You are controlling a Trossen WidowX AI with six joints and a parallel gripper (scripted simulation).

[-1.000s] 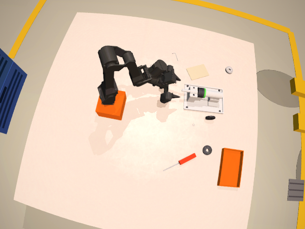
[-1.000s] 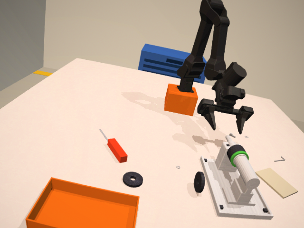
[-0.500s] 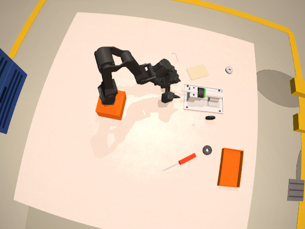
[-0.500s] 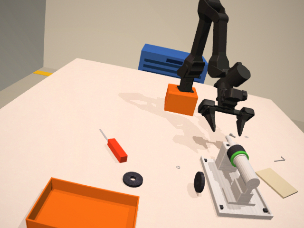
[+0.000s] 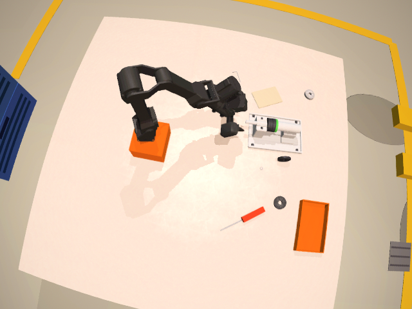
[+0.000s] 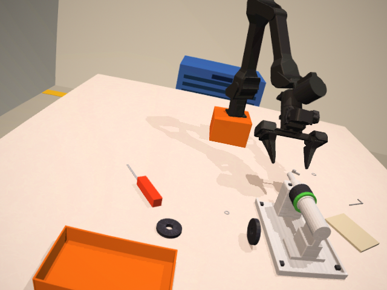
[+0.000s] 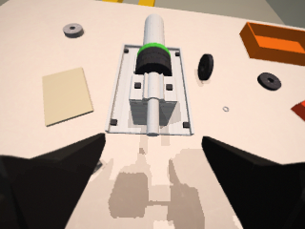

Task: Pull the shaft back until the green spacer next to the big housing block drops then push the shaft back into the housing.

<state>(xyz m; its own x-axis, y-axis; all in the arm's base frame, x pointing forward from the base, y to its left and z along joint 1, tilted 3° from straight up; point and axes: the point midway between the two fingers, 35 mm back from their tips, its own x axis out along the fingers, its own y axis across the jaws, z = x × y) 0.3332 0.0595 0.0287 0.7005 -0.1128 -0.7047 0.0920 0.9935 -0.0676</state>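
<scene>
My gripper tip is now 90 mm short of the shaft, 10 mm to the left of it and 20 mm above it. Round my gripper tip: beige card (130 mm ahead, 160 mm to the left, 90 mm below); then black disc (170 mm ahead, 130 mm to the right, 70 mm below); then green spacer (130 mm ahead, 10 mm to the right, 20 mm below).
</scene>
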